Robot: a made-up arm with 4 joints. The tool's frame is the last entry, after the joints.
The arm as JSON. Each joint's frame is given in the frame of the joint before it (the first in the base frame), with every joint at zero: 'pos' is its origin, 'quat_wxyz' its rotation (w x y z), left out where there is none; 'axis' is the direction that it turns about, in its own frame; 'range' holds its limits. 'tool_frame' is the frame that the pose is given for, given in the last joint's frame.
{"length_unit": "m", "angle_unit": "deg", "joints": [
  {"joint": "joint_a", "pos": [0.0, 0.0, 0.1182], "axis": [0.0, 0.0, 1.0], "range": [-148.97, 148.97]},
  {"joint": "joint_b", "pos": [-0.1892, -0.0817, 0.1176], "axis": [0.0, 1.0, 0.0], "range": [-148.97, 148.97]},
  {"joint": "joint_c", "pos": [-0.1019, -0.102, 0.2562], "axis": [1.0, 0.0, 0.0], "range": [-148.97, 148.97]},
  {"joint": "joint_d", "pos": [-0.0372, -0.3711, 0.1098], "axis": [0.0, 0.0, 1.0], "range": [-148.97, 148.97]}
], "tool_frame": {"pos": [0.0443, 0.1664, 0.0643]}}
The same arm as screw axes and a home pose.
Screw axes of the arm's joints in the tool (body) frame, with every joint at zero. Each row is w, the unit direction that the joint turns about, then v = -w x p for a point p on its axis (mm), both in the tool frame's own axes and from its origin. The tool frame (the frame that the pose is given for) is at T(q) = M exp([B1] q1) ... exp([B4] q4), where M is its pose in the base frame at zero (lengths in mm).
B1: w 0 0 1 v 388.4 -284 0
B2: w 0 1 0 v 430.3 0 94.8
B3: w 1 0 0 v 0 -174.1 -204.7
B4: w 0 0 1 v -166.4 44.3 0
M: xyz -284 -388.4 666.1 (mm) quaternion w x y z 1 0 0 0
Joint limits (rad, base to tool): -2.6..2.6 -2.6..2.6 -2.6..2.6 -2.6..2.6

